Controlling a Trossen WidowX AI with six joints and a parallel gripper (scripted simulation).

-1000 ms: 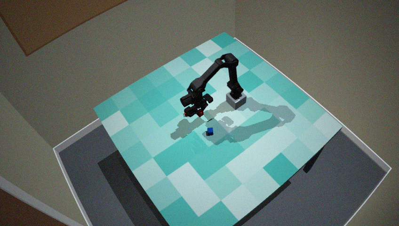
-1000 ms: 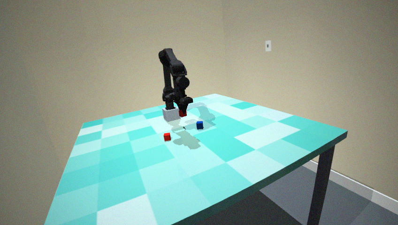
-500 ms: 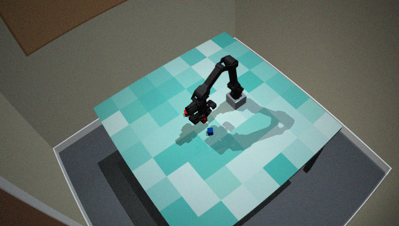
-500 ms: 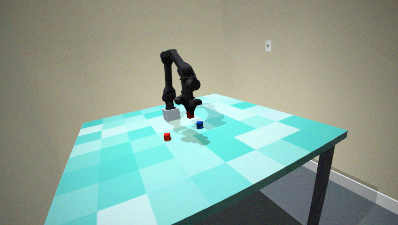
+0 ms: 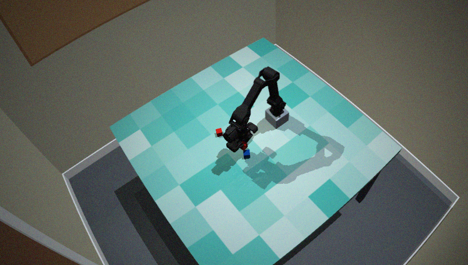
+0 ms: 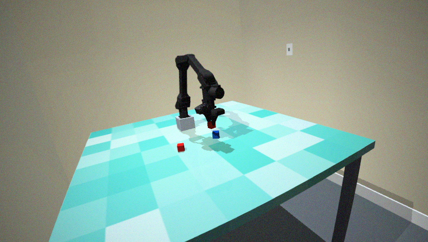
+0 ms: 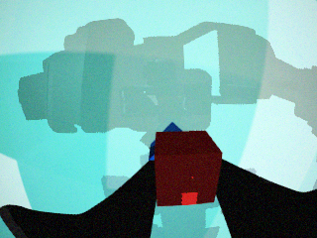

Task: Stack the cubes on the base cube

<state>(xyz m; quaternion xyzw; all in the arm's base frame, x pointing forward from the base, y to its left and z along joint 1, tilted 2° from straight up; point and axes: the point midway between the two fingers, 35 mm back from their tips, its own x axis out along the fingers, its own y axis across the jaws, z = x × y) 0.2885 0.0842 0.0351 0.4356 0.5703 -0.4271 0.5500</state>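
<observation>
Right now the blue cube is 2 cm to the left of my gripper tip and 6 cm below it.
</observation>
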